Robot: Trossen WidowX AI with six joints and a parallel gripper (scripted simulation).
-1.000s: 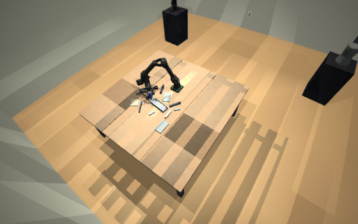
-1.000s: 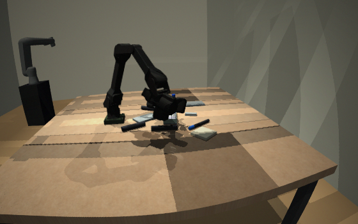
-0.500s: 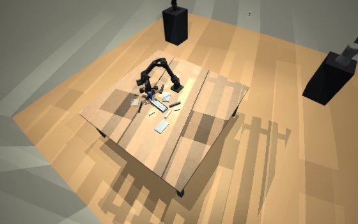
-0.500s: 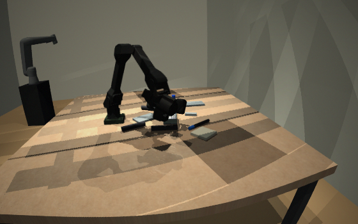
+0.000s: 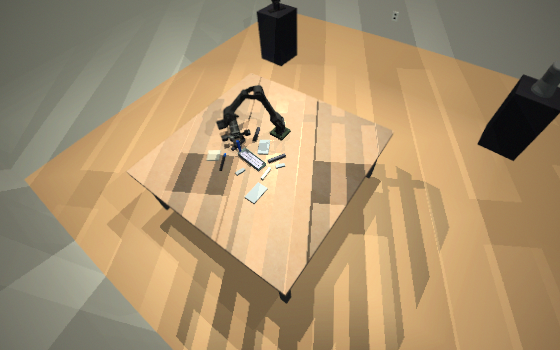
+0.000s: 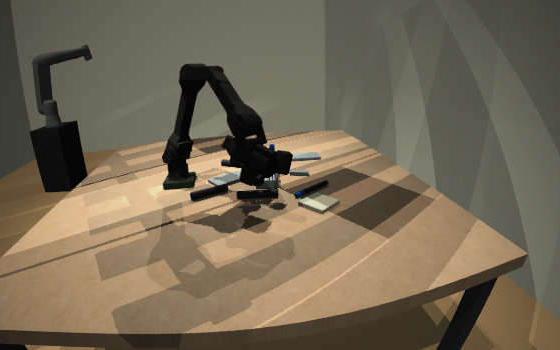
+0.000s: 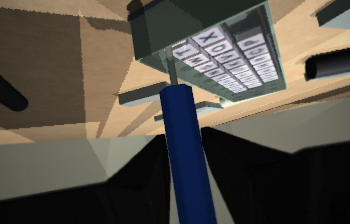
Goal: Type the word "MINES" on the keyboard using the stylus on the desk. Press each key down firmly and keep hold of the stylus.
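My gripper tip is 23 cm to the right of the white cylinder, 6 cm above it and 2 cm short of it. Round my gripper tip: blue stylus (1 cm below); then blue pen (9 cm ahead, 7 cm to the right, 6 cm below); then grey slab (14 cm behind, 7 cm to the left, 7 cm below).
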